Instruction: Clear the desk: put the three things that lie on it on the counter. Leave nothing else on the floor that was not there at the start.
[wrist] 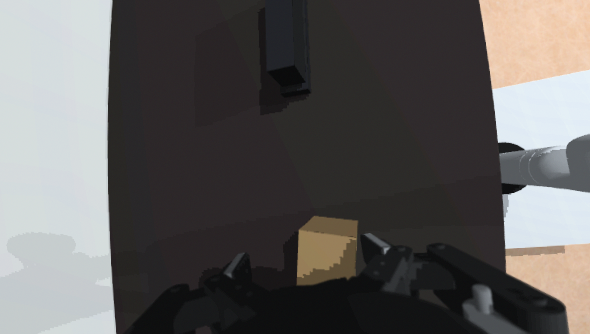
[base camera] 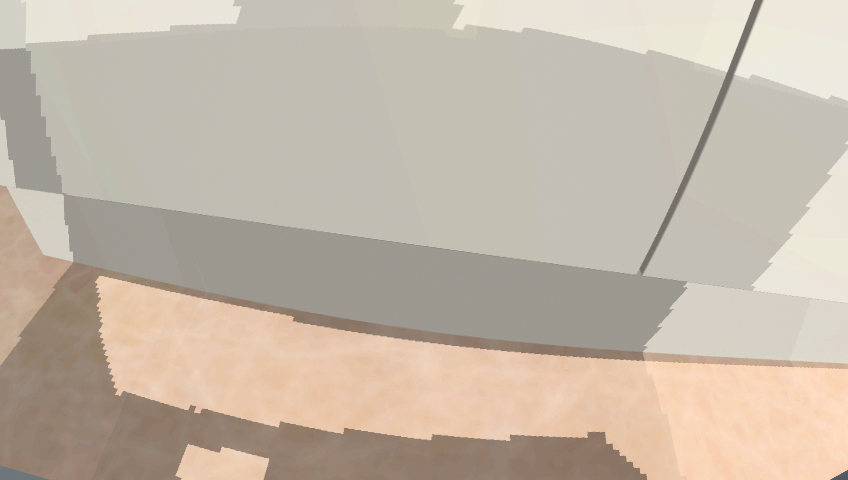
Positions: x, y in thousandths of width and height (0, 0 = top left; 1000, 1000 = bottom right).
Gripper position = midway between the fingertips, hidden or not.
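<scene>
Counter (base camera: 771, 382) and (wrist: 350, 478). Tan cardboard box (wrist: 555, 741), out of frame in the base camera view. My gripper (wrist: 519, 768).
</scene>
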